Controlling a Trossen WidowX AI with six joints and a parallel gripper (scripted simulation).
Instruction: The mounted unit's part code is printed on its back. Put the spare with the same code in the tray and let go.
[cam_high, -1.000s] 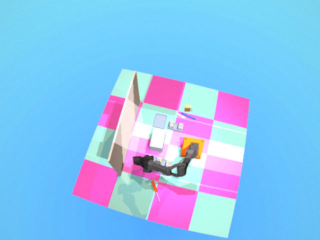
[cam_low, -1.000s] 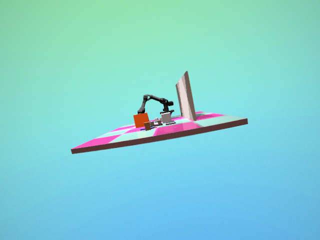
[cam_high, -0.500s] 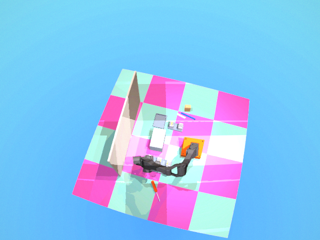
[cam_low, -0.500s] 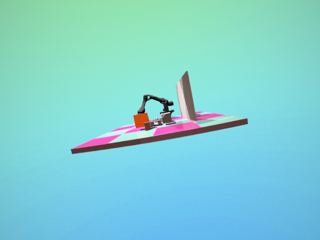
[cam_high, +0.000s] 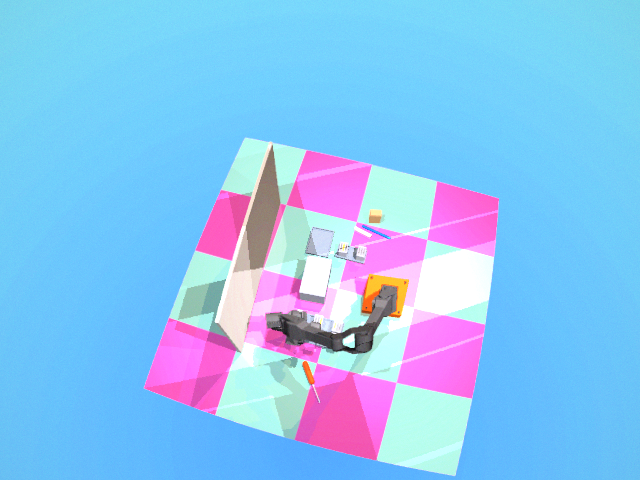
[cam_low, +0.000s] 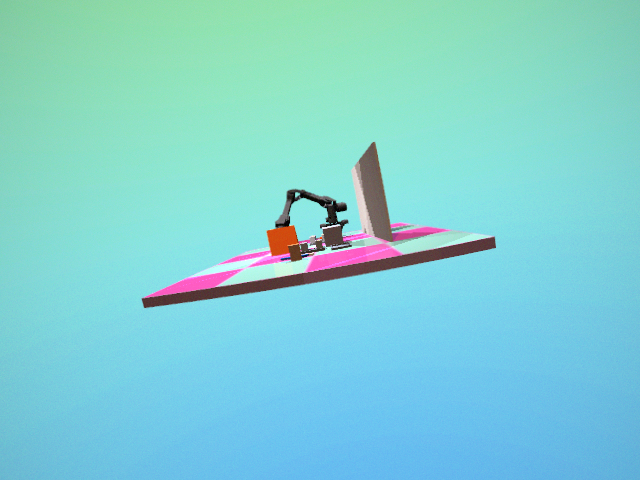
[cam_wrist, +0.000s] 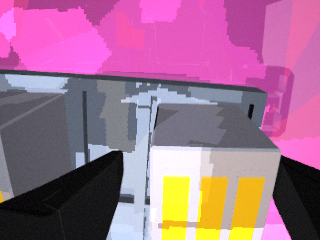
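My gripper tip is 2 cm past the pale blue tray, 41 cm to the left of it and 1 cm above it. From my gripper tip the other things lie so: blue pen: 26 cm behind, 50 cm to the right, 1 cm below; brown wall panel: 20 cm ahead, 22 cm to the right, 21 cm above; mounted unit: 4 cm behind, 21 cm to the right, 3 cm above.
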